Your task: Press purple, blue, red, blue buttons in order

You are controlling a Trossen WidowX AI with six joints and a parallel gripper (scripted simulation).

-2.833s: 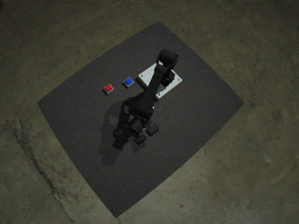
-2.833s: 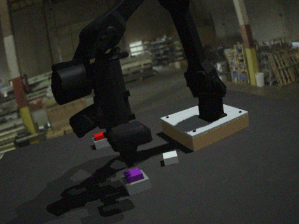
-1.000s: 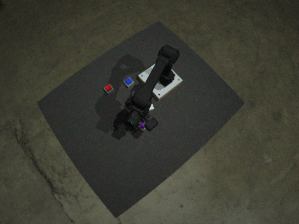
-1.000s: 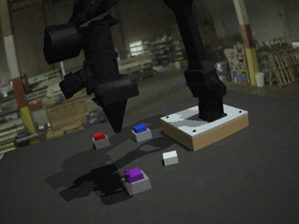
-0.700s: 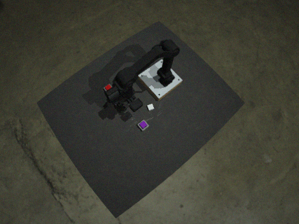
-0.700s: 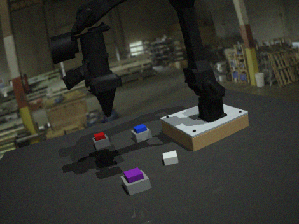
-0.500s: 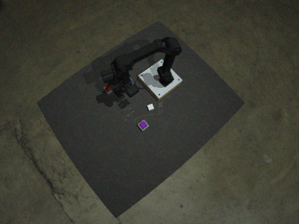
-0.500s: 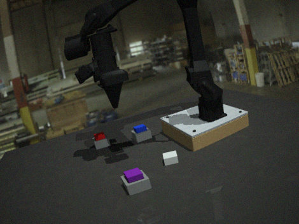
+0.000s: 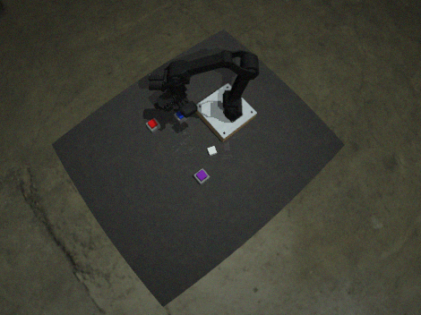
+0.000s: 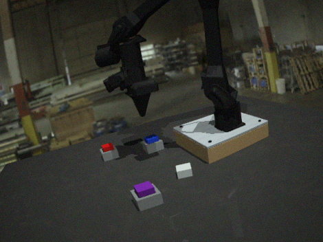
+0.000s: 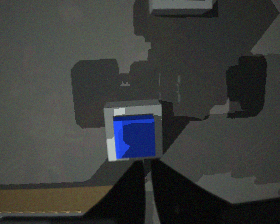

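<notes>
My gripper tip is now 70 mm above the blue button and 10 mm past it. From my gripper tip the other things lie so: red button: 120 mm ahead, 70 mm below, 40 mm to the right; small white block: 210 mm to the left, 90 mm below, 10 mm behind; purple button: 280 mm to the left, 90 mm ahead, 70 mm below.
</notes>
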